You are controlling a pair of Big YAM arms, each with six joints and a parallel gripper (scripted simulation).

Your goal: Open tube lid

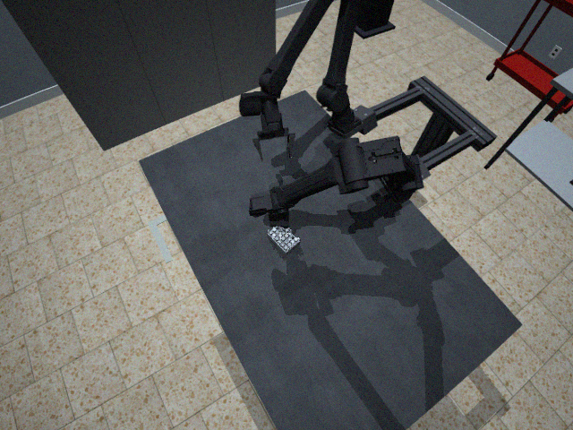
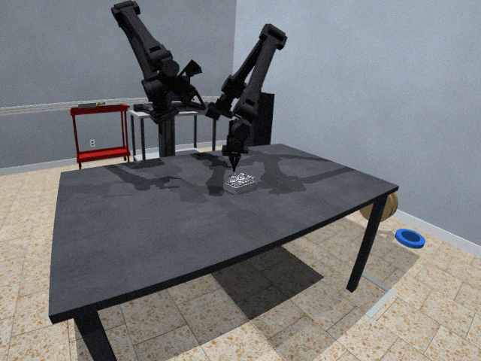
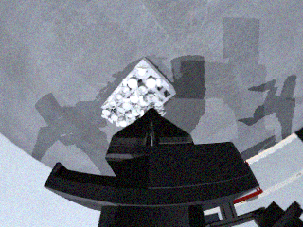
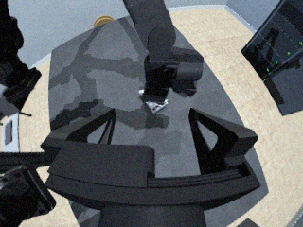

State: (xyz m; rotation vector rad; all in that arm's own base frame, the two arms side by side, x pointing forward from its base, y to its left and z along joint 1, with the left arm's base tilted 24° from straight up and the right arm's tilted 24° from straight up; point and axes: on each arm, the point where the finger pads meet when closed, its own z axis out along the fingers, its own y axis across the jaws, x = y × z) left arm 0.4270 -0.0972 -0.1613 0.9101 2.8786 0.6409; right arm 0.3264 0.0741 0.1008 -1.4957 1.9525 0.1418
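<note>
Right now the cooling block is 3 cm to the left of my left hand and 7 cm below it.
</note>
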